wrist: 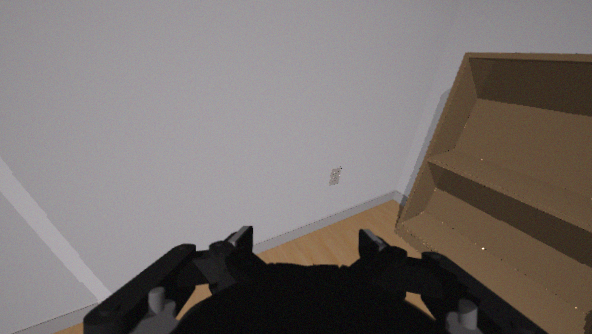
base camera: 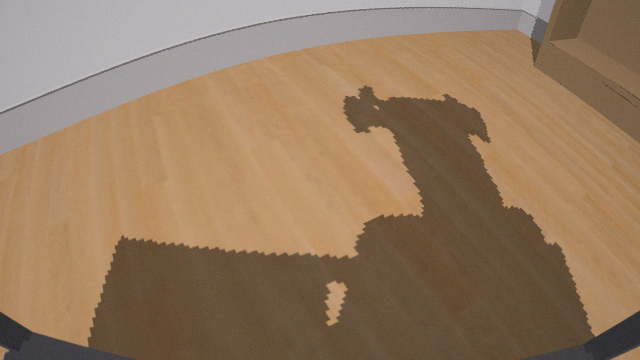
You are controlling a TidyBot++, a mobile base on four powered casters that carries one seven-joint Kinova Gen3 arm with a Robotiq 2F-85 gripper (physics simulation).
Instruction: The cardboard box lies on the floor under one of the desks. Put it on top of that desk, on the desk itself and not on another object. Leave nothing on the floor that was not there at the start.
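Places are measured from the arm's base along level axes (x ahead, y left, z up), in centimetres.
Pixels of known places: gripper, fingertip midpoint: (wrist: 305, 239).
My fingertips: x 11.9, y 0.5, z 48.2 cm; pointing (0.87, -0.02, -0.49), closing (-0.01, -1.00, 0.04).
Observation:
Behind a point stands the place of what it marks.
My gripper (wrist: 305, 239) @(y 0.5, x 11.9, z 48.2 cm) is open and empty, its two black fingers wide apart at the bottom of the wrist view, with wall and floor behind them. The cardboard box does not show in either view. No desk shows in either view.
A brown wooden bookshelf (base camera: 585, 95) @(y -75.2, x 78.6, z -37.8 cm) (wrist: 417, 195) @(y -71.7, x 96.4, z -8.9 cm) stands at the right, near the corner of the room. A pale wall (base camera: 150, 35) @(y 31.9, x 69.6, z -27.4 cm) (wrist: 200, 125) @(y 37.2, x 66.7, z 39.1 cm) with a baseboard runs across both views. A wall outlet (wrist: 335, 176) @(y -20.8, x 99.0, z 0.3 cm) shows on it. The robot's shadow (base camera: 450, 175) @(y -20.0, x 46.0, z -39.7 cm) lies on the wooden floor (base camera: 225, 165) @(y 11.9, x 46.5, z -39.7 cm).

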